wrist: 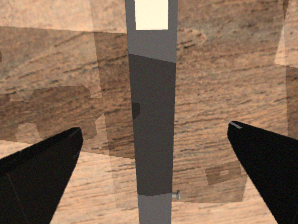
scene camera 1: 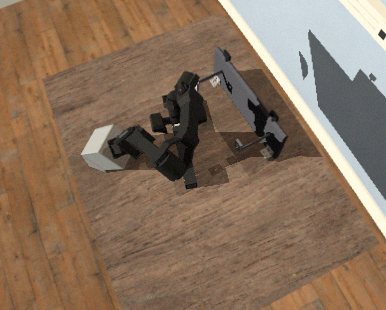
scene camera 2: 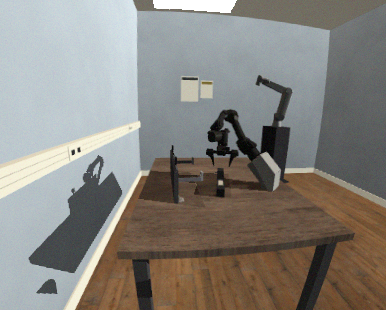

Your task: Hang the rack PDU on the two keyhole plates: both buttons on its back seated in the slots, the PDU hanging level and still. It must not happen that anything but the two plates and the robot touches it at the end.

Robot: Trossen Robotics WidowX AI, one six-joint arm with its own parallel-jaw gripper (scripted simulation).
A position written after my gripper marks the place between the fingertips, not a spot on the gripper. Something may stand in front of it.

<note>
In view: my gripper [wrist: 155, 131] and an upright dark panel [scene camera 1: 255, 117].
</note>
